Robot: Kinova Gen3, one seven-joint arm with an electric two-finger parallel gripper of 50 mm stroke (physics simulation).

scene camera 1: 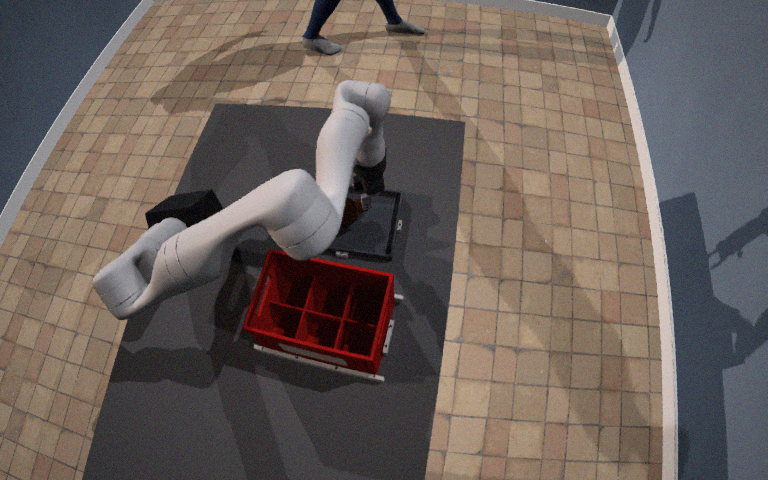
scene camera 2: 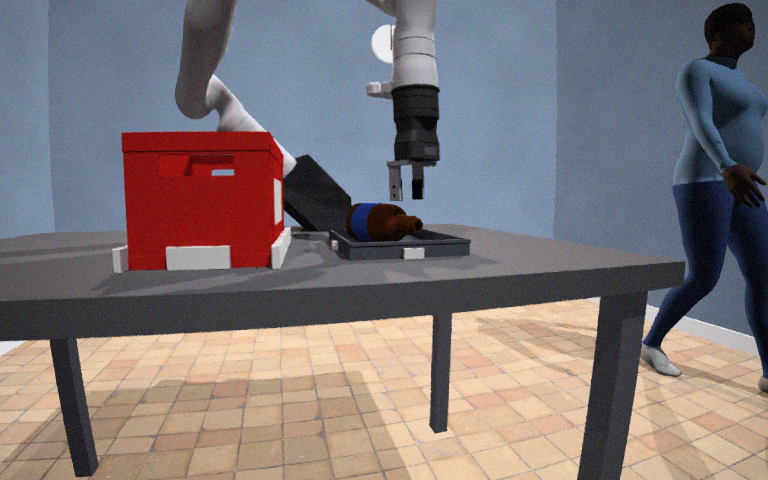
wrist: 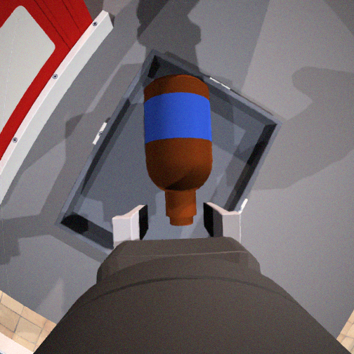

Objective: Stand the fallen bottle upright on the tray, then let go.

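Seen in the pictures: gripper, fingertip midpoint: [scene camera 1: 362,198] [scene camera 2: 407,200]; arm's base at its link origin: [scene camera 1: 173,235] [scene camera 2: 284,173].
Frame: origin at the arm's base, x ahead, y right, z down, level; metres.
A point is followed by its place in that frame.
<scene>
A brown bottle [scene camera 1: 352,211] {x 0.428, y -0.105, z 0.090 m} [scene camera 2: 384,221] {x 0.432, y -0.096, z 0.107 m} [wrist: 178,165] with a blue band lies on its side in the dark tray [scene camera 1: 395,226] {x 0.533, y -0.082, z 0.129 m} [scene camera 2: 453,247] {x 0.550, y -0.159, z 0.142 m} [wrist: 75,192]. In the wrist view its neck points toward the gripper. My gripper [scene camera 2: 406,198] {x 0.455, y -0.130, z 0.070 m} [wrist: 175,215] is open and empty, pointing down. In scene camera 2 its fingertips are a little above the bottle's neck; in the wrist view the neck's end appears between the two fingers. In scene camera 1 the arm hides part of the bottle and tray.
A tall red crate [scene camera 1: 321,349] {x 0.385, y 0.267, z -0.013 m} [scene camera 2: 198,215] {x 0.506, y 0.200, z 0.086 m} [wrist: 65,30] with compartments stands beside the tray, with white strips [scene camera 1: 317,362] [scene camera 2: 198,256] [wrist: 52,82] along its base. A black block [scene camera 1: 184,208] {x 0.041, y -0.047, z -0.045 m} [scene camera 2: 317,192] {x 0.058, y -0.075, z 0.052 m} is near the arm's base. A person [scene camera 1: 322,45] [scene camera 2: 719,141] is beyond the table.
</scene>
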